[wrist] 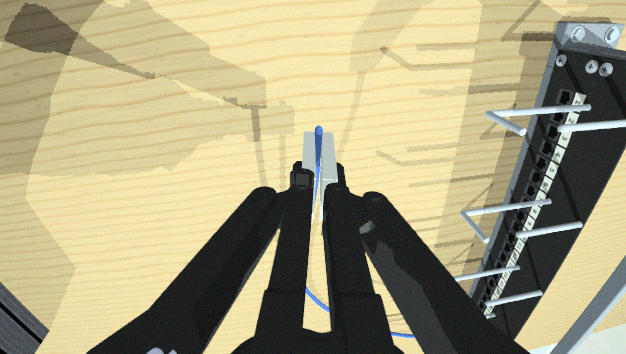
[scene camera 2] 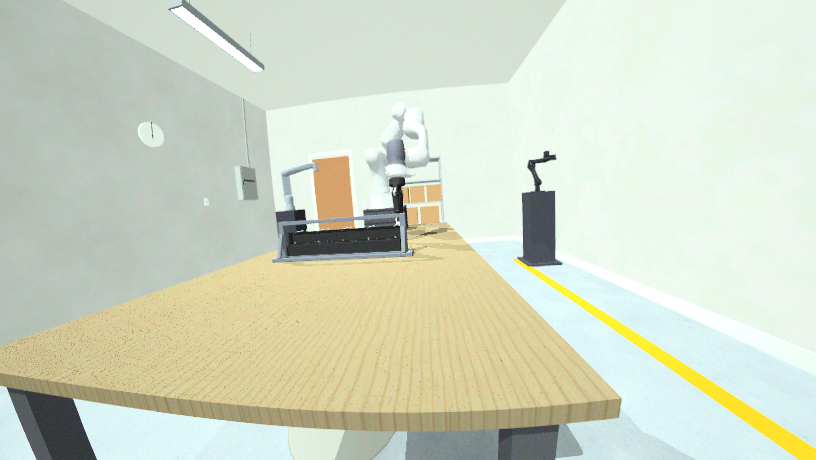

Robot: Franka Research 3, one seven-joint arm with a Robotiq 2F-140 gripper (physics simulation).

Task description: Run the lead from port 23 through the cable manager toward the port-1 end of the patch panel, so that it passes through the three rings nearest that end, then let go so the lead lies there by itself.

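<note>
My gripper point(scene camera 2: 398, 212) point(wrist: 317, 148) is shut on the blue lead point(wrist: 319, 131), whose end shows at the pale fingertips. More of the lead curves below the fingers and passes behind the right finger toward the lower right; its run to port 23 is hidden. The black patch panel point(scene camera 2: 342, 246) point(wrist: 589, 165) stands at the right in the wrist view, with port 1 near its upper end. Pale wire rings stick out from it: the port-1 end ring point(wrist: 540, 110), a second ring point(wrist: 505, 208) and a third ring point(wrist: 490, 273). The gripper is left of these rings, apart from them.
A grey metal frame point(scene camera 2: 342, 220) point(wrist: 595, 305) holds the panel on the wooden table point(scene camera 2: 342, 320) point(wrist: 150, 225). A dark ribbed object point(wrist: 17, 320) shows at the lower left in the wrist view. A pedestal point(scene camera 2: 538, 228) with a small black arm stands beyond the table's right side.
</note>
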